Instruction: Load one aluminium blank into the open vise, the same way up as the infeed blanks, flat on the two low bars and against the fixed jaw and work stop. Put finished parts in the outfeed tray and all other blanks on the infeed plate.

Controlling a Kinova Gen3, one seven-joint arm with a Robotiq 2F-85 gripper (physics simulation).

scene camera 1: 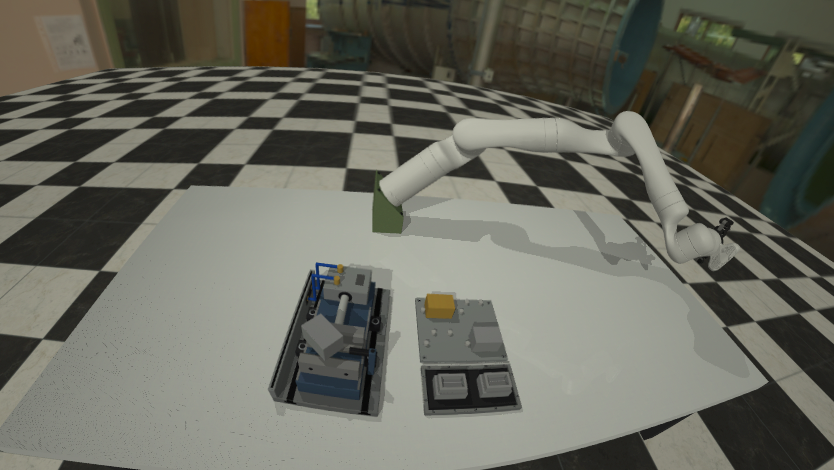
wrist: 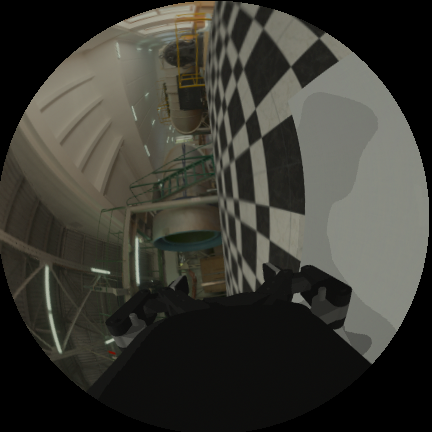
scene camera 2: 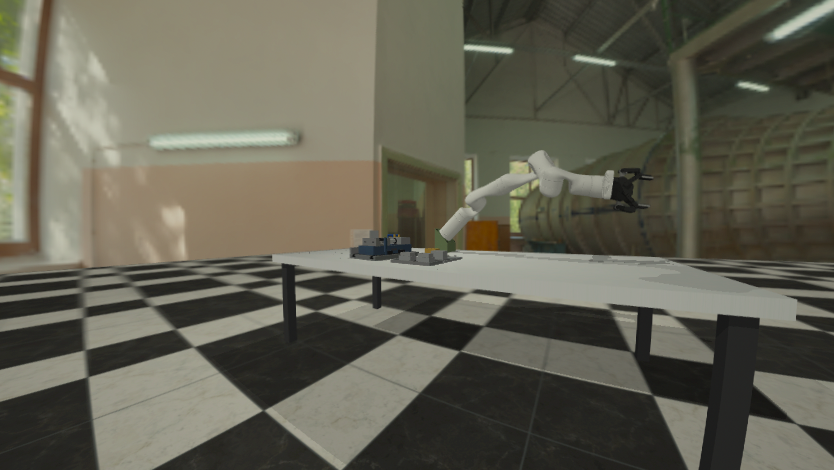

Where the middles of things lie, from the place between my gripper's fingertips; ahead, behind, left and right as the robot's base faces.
Now: hand 780 mm to the left of the outfeed tray (scene camera 1: 473,401), 250 mm above it and 240 mm short of it.
